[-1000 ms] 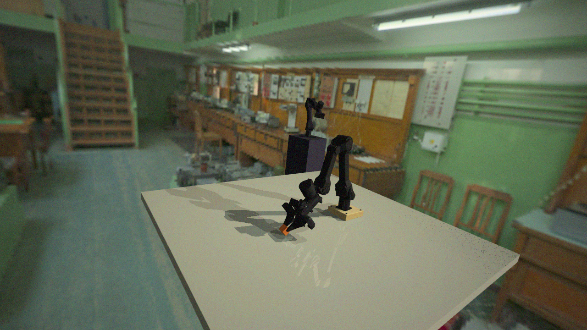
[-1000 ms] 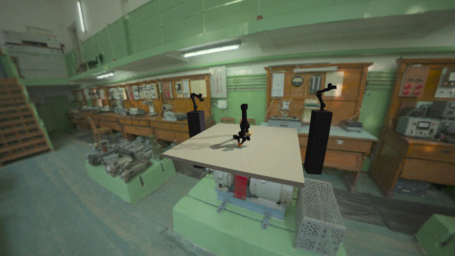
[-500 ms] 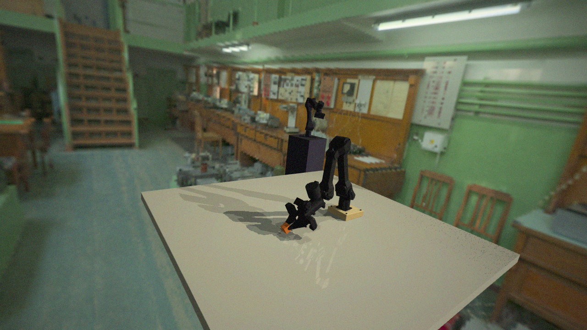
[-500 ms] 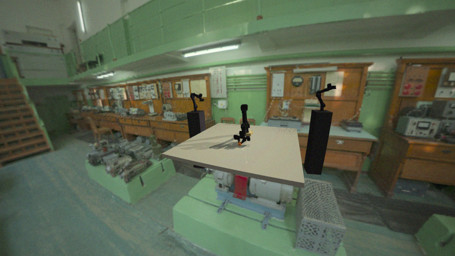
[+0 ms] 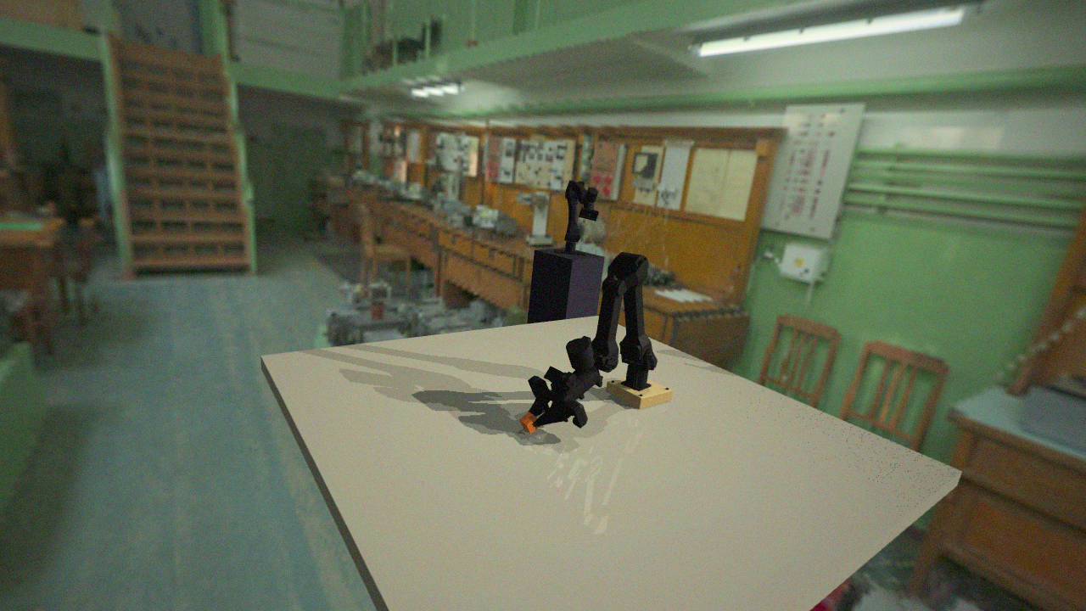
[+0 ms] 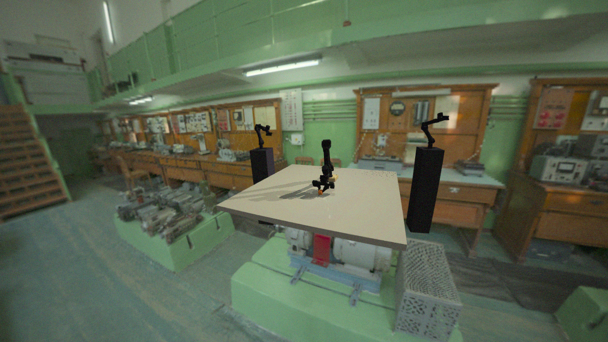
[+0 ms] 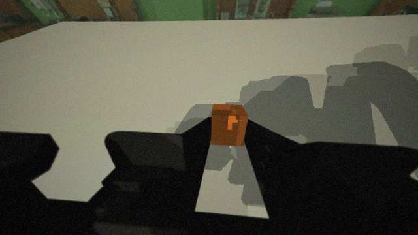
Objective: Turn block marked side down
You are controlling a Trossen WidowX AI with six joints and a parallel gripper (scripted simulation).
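Right now the orange block is 10 mm below my gripper tip.
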